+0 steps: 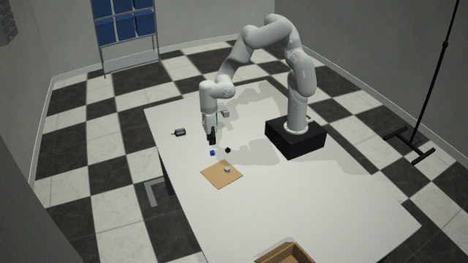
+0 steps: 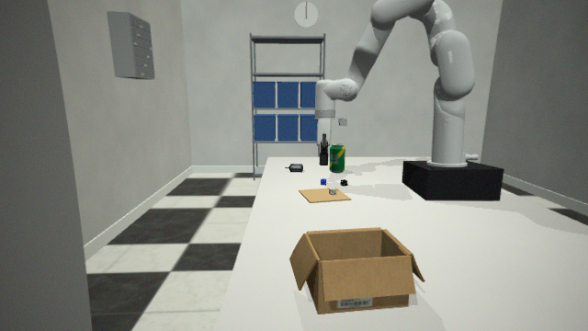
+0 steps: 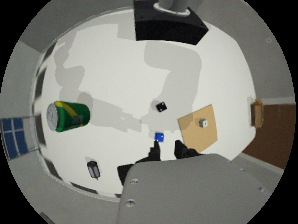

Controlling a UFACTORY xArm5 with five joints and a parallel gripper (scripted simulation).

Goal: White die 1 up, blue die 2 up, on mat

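Now: hand 90 mm above the blue die. Round my hand: tan mat (140 mm to the left, 100 mm below, 10 mm ahead); then black die (90 mm below, 80 mm behind, 10 mm to the left); then white die (140 mm to the left, 80 mm below, 20 mm behind).
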